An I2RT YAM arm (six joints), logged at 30 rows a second.
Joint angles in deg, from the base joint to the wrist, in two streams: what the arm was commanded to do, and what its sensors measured. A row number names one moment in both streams.
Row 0, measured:
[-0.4 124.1 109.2 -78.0 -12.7 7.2]
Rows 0 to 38, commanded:
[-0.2 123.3 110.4 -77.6 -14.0 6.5]
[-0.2 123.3 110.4 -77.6 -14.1 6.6]
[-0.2 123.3 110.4 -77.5 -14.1 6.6]
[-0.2 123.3 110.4 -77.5 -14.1 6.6]
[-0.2 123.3 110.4 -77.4 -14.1 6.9]
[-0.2 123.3 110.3 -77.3 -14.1 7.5]
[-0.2 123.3 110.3 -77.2 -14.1 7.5]
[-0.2 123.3 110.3 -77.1 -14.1 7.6]
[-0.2 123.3 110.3 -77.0 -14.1 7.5]
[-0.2 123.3 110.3 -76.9 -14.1 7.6]
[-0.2 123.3 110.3 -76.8 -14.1 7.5]
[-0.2 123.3 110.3 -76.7 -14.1 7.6]
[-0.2 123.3 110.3 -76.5 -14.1 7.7]
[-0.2 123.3 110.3 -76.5 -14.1 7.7]
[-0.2 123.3 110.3 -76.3 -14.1 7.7]
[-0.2 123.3 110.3 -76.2 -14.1 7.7]
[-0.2 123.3 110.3 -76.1 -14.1 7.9]
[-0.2 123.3 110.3 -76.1 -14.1 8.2]
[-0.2 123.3 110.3 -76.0 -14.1 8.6]
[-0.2 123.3 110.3 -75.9 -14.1 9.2]
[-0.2 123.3 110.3 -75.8 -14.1 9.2]
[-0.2 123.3 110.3 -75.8 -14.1 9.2]
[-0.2 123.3 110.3 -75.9 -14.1 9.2]
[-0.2 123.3 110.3 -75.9 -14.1 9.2]
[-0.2 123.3 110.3 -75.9 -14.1 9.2]
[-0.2 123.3 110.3 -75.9 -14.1 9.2]
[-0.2 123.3 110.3 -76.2 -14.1 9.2]
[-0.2 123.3 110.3 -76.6 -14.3 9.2]
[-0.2 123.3 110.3 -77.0 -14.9 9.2]
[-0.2 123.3 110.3 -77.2 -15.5 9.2]
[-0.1 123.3 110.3 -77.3 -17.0 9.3]
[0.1 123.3 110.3 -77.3 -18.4 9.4]
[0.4 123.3 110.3 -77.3 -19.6 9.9]
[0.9 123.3 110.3 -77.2 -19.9 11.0]
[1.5 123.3 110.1 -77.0 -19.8 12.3]
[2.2 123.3 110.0 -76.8 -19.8 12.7]
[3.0 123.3 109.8 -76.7 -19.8 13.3]
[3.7 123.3 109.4 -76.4 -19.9 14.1]
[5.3 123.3 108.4 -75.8 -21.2 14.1]
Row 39, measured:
[2.3 124.1 109.2 -76.7 -17.9 11.9]
